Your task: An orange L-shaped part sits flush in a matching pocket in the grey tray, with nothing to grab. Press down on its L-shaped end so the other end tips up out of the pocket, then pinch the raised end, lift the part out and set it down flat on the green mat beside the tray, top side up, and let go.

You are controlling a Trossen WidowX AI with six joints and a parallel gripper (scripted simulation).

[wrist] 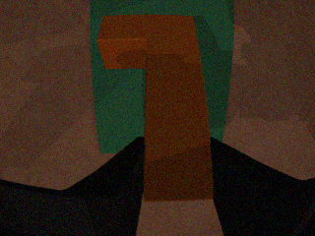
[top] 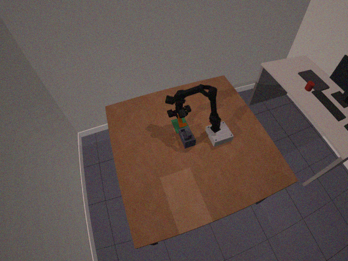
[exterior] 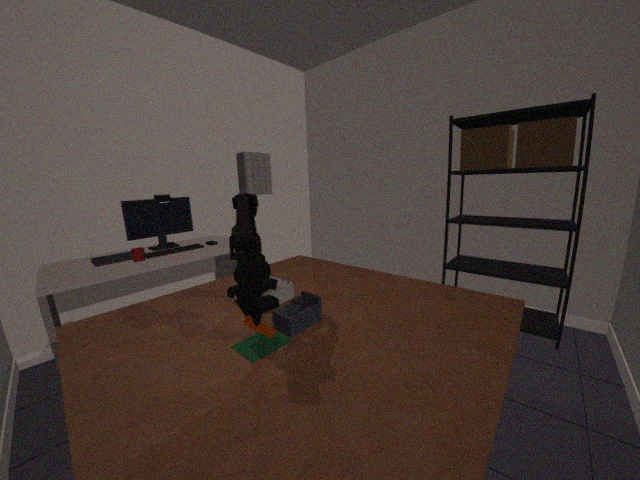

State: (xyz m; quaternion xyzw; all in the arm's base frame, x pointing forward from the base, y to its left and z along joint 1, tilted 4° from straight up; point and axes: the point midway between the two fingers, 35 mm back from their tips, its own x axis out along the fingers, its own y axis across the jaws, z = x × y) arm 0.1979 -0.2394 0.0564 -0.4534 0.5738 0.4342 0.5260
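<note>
The green mat lies 20 mm to the left of my gripper tip and 90 mm below it. Also, from my gripper tip: orange L-shaped part 10 mm behind, 30 mm to the left, 30 mm below.
</note>
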